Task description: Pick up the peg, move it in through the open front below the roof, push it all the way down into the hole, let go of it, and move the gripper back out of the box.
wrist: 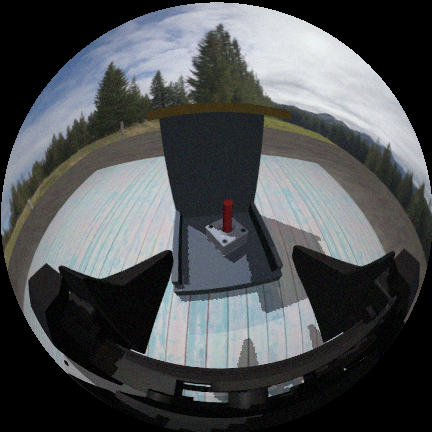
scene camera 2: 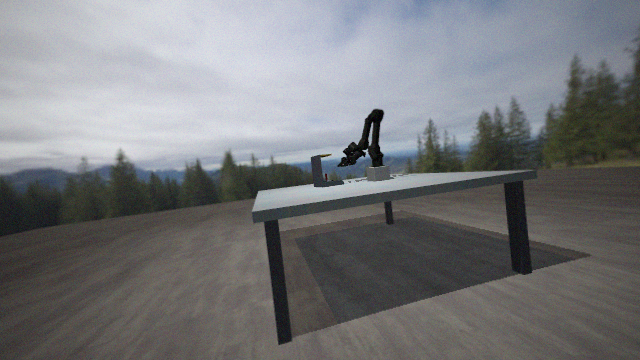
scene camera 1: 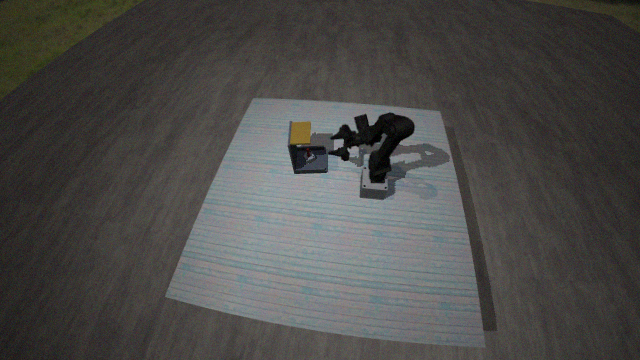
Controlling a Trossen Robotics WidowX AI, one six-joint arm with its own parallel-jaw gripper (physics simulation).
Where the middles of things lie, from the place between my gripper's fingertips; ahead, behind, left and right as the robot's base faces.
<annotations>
Now: the box [wrist: 254, 279] 100 mm ahead of my hand and 20 mm below it. The rest, counted from my hand: yellow roof [wrist: 202, 106]: 130 mm ahead, 90 mm above; then dark back wall [wrist: 210, 156]: 180 mm ahead, 10 mm below.
</annotations>
